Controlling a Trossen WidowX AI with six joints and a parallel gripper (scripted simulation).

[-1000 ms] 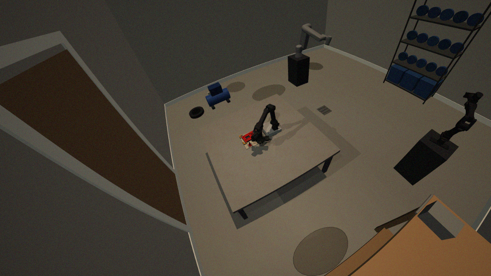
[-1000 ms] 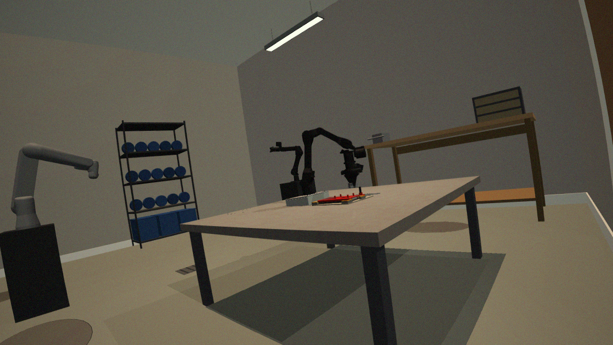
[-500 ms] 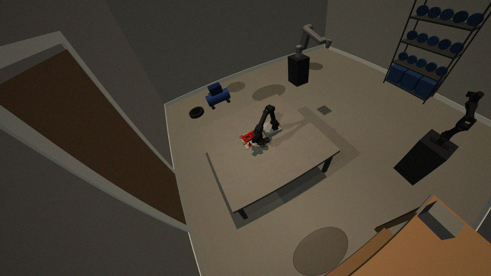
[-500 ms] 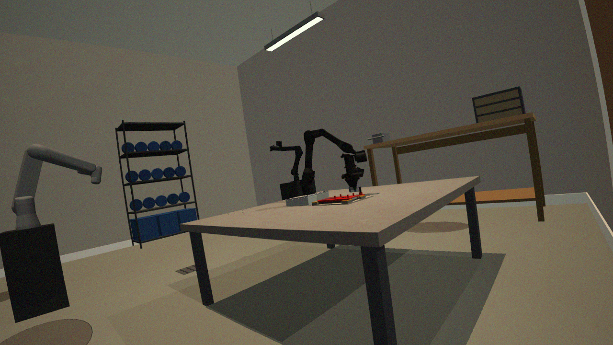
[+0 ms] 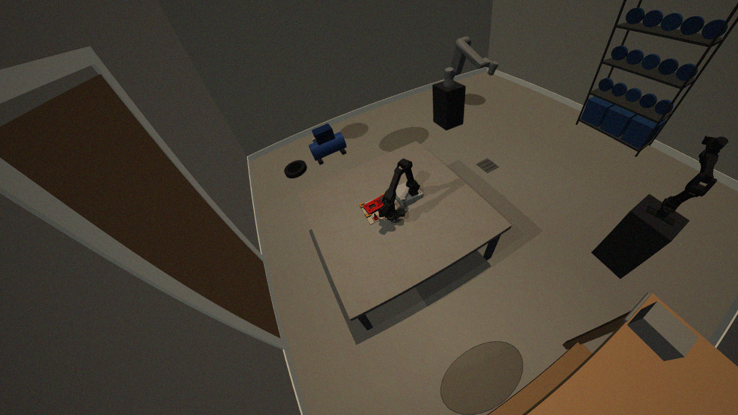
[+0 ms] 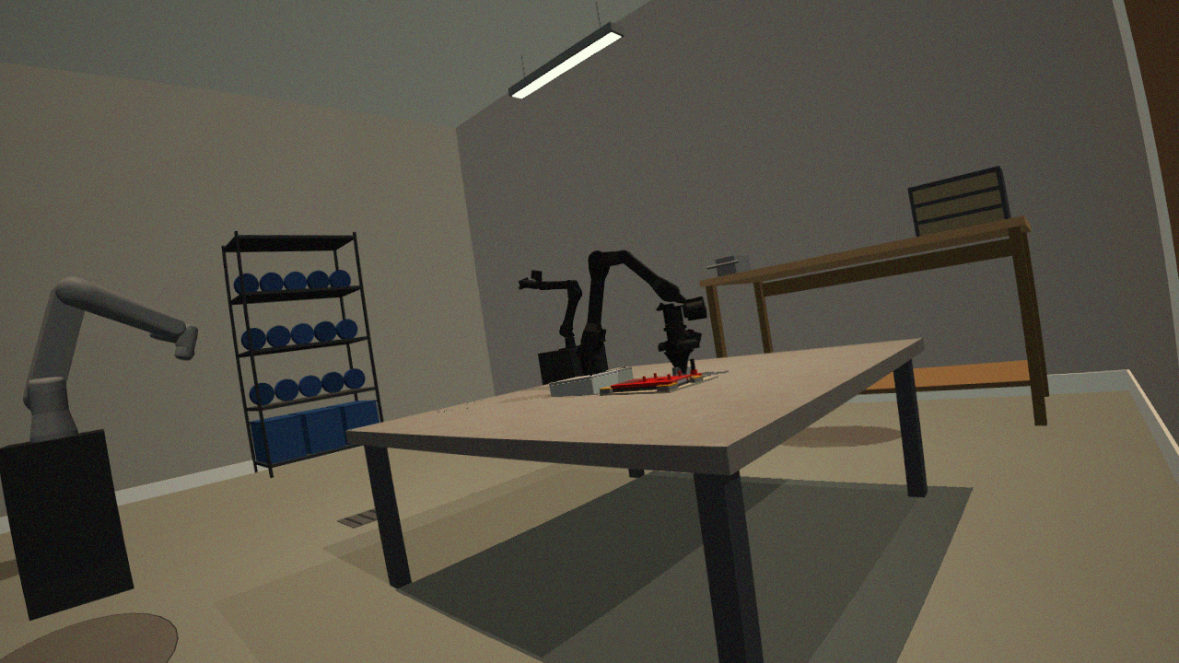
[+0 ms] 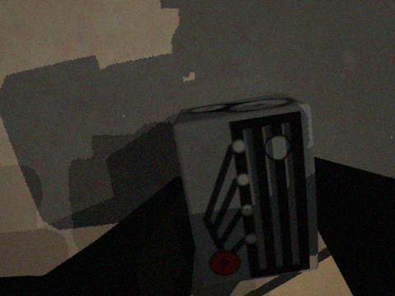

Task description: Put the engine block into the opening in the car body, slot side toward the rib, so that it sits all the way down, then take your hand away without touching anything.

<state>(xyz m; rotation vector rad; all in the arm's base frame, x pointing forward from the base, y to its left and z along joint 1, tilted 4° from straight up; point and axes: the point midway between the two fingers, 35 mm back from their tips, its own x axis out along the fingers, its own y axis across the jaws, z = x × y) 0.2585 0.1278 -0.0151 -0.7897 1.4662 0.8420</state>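
The grey engine block lies right at my gripper tip.
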